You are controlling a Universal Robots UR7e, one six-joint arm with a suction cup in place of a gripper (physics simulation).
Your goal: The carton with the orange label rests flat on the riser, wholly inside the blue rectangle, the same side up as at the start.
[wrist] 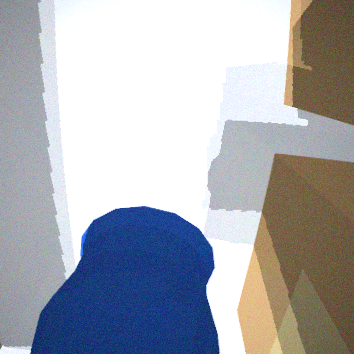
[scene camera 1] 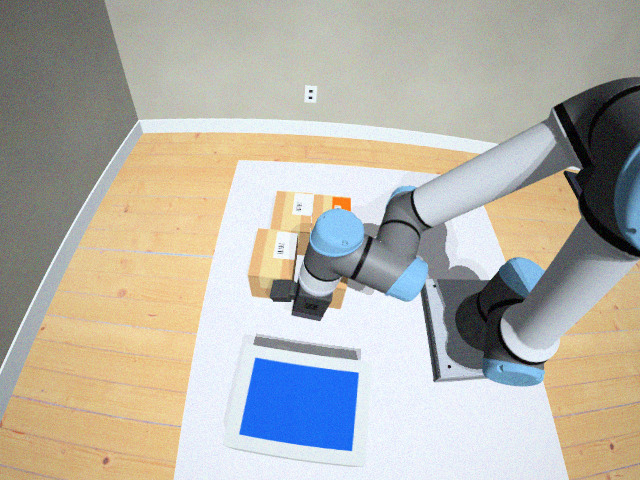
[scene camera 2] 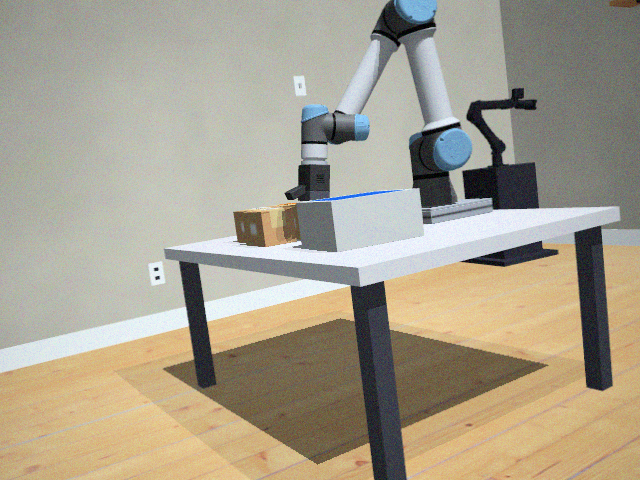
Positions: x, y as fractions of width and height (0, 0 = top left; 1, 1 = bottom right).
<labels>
suction cup: wrist 0.40, 0.78; not seen in scene camera 1 (hidden by the arm); not seen in scene camera 2 (hidden by a riser)
</labels>
